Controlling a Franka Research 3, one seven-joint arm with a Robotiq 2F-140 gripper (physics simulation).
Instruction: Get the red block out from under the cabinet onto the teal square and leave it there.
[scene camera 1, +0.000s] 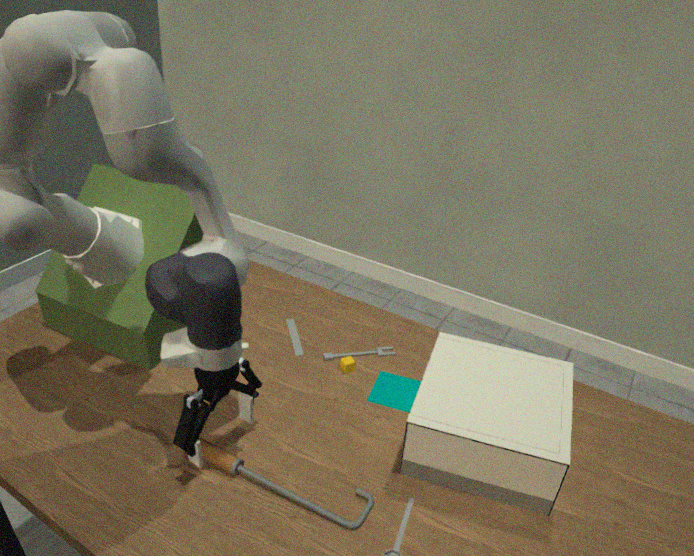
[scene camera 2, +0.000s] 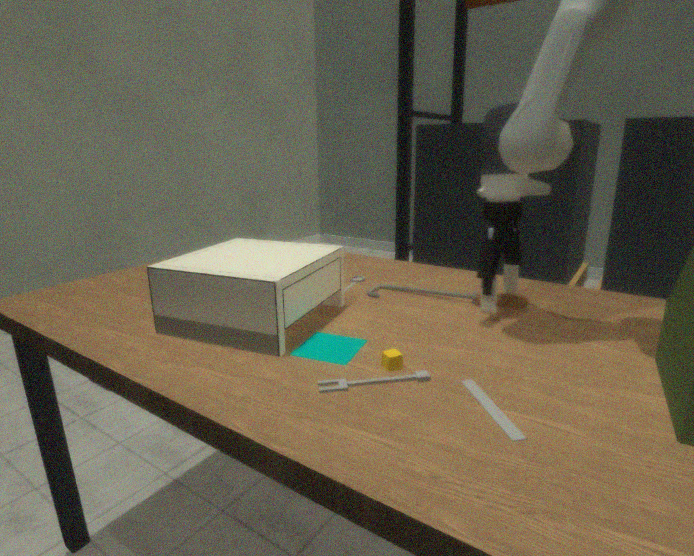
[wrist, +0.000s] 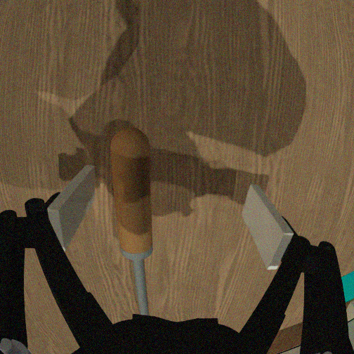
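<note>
The red block does not show in any view. The white cabinet (scene camera 1: 492, 399) (scene camera 2: 243, 260) stands on the table; the space beneath it is dark and mostly hidden. The teal square (scene camera 1: 395, 391) (scene camera 2: 330, 348) (wrist: 348, 287) lies flat at its open front edge. A hooked metal rod with a wooden handle (scene camera 1: 217, 459) (wrist: 132, 200) lies on the table, its grey rod (scene camera 1: 289, 492) (scene camera 2: 428, 290) ending in a hook. My gripper (scene camera 1: 221, 431) (scene camera 2: 499, 291) (wrist: 171, 191) is open, low over the handle, with a finger on either side; the handle is nearer the left finger in the wrist view.
A yellow cube (scene camera 1: 347, 364) (scene camera 2: 392, 359) and a grey fork-ended tool (scene camera 1: 359, 353) (scene camera 2: 382, 380) lie near the teal square. A flat grey strip (scene camera 1: 294, 336) (scene camera 2: 493, 408) lies farther off. Another thin grey tool (scene camera 1: 403, 527) lies near the cabinet. A green block-like body (scene camera 1: 98, 306) stands by the arm.
</note>
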